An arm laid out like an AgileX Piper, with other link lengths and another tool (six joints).
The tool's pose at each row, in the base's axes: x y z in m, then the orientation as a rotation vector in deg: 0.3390, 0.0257, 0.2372, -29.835, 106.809, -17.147; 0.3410, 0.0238, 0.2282, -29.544, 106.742, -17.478; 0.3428, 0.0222, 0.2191, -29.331, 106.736, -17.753; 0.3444, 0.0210, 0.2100, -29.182, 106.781, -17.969; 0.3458, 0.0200, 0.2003, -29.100, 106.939, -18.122; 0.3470, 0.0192, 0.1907, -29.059, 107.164, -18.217; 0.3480, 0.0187, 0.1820, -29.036, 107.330, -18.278; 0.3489, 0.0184, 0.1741, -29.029, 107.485, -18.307; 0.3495, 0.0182, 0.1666, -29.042, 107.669, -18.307; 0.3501, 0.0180, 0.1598, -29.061, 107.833, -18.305; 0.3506, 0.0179, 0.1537, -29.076, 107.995, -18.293; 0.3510, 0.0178, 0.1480, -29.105, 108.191, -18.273
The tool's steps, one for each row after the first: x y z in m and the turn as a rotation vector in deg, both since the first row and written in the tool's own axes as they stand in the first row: 0.0078, 0.0020, 0.0049, 0.379, 0.017, 0.033; 0.0156, 0.0042, 0.0097, 0.667, 0.079, 0.046; 0.0232, 0.0069, 0.0143, 0.872, 0.176, 0.049; 0.0313, 0.0101, 0.0189, 0.974, 0.365, 0.049; 0.0393, 0.0134, 0.0233, 1.002, 0.603, 0.056; 0.0465, 0.0167, 0.0272, 1.012, 0.777, 0.060; 0.0529, 0.0198, 0.0308, 0.997, 0.932, 0.068; 0.0590, 0.0228, 0.0339, 0.945, 1.107, 0.079; 0.0645, 0.0256, 0.0368, 0.894, 1.262, 0.085; 0.0695, 0.0281, 0.0394, 0.839, 1.413, 0.098; 0.0741, 0.0305, 0.0417, 0.764, 1.595, 0.109
